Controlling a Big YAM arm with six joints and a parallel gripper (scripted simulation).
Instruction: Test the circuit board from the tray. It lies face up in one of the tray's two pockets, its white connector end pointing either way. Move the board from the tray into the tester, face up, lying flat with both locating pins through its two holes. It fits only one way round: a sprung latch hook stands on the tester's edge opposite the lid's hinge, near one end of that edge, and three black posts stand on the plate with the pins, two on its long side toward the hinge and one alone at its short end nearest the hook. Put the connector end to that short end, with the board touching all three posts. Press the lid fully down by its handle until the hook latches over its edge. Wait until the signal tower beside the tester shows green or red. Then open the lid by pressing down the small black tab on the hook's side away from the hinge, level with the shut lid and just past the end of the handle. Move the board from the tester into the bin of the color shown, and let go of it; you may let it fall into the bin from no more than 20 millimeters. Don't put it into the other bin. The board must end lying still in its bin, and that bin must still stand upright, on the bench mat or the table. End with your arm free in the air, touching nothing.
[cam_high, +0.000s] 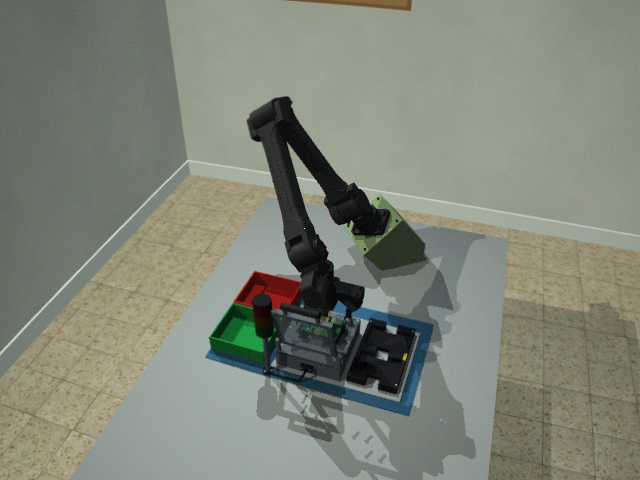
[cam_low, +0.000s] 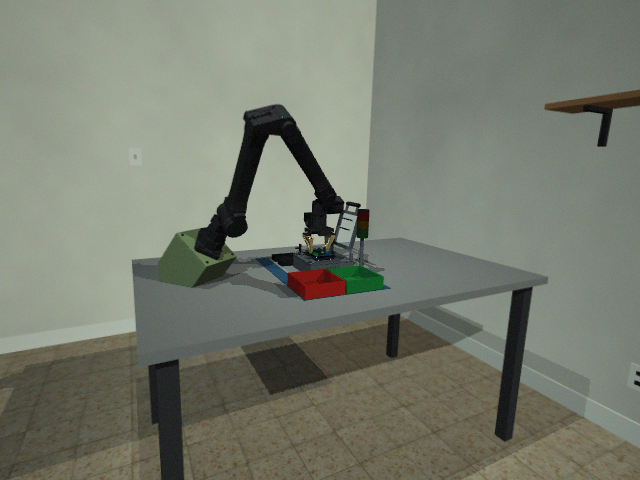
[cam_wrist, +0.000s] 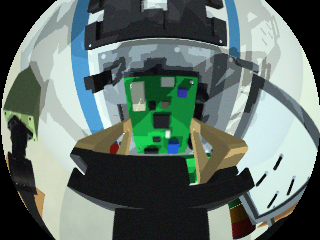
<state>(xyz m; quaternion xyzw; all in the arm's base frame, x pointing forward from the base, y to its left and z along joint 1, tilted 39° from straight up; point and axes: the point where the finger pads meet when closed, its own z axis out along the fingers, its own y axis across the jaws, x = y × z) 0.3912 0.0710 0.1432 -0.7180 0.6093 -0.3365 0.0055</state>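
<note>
Right now my hand is right at the green circuit board. The rest, counted from my hand: tester plate: 10 mm ahead, 10 mm to the left, 10 mm below; latch hook: 60 mm behind, 60 mm to the left; clear lid: 120 mm ahead, 100 mm above.
</note>
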